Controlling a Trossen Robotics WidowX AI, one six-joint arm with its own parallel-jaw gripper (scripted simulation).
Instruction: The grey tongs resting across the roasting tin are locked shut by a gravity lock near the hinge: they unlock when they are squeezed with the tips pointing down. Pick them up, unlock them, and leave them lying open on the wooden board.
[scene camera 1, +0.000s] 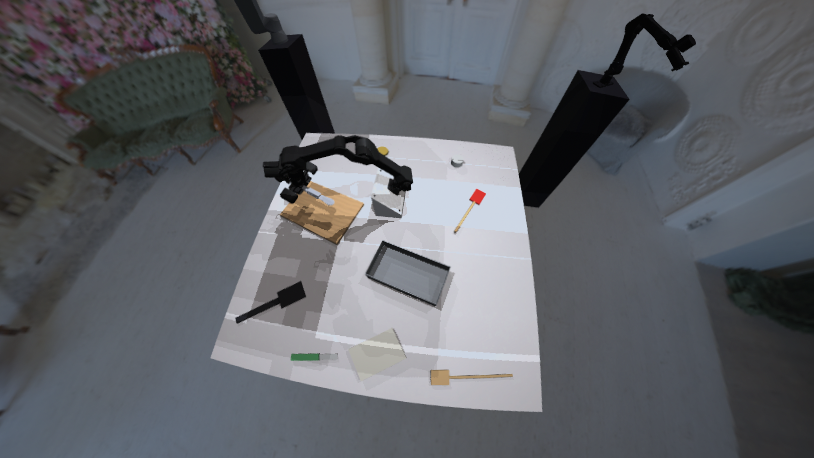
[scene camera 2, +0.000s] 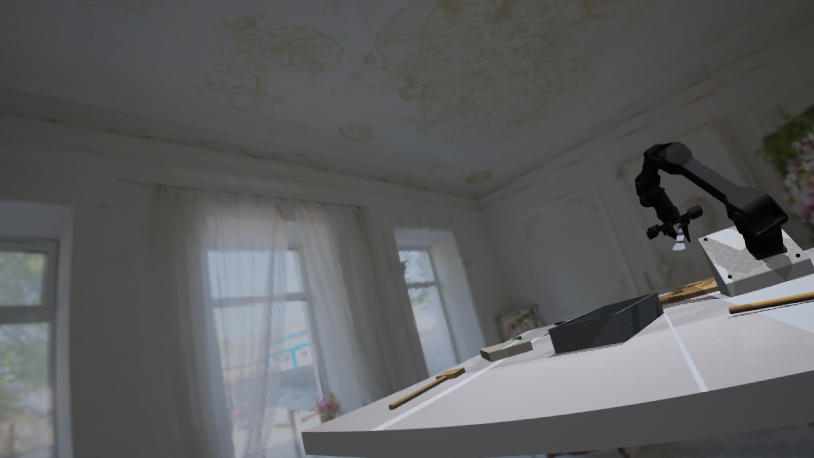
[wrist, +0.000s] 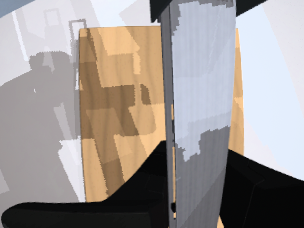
I see my gripper (scene camera 2: 687, 243), a pale block (scene camera 1: 371, 356), a black spatula (scene camera 1: 294, 293), a wooden board (scene camera 1: 329, 222) and a roasting tin (scene camera 2: 616, 323).
The pale block is seen too in scene camera 2 (scene camera 2: 493, 353). My gripper is seen too in the wrist view (wrist: 182, 146). The wooden board shows as well in scene camera 2 (scene camera 2: 700, 288) and in the wrist view (wrist: 122, 113). The wrist view misses the pale block: it is out of frame. The wrist view does not show the black spatula: it is out of frame.
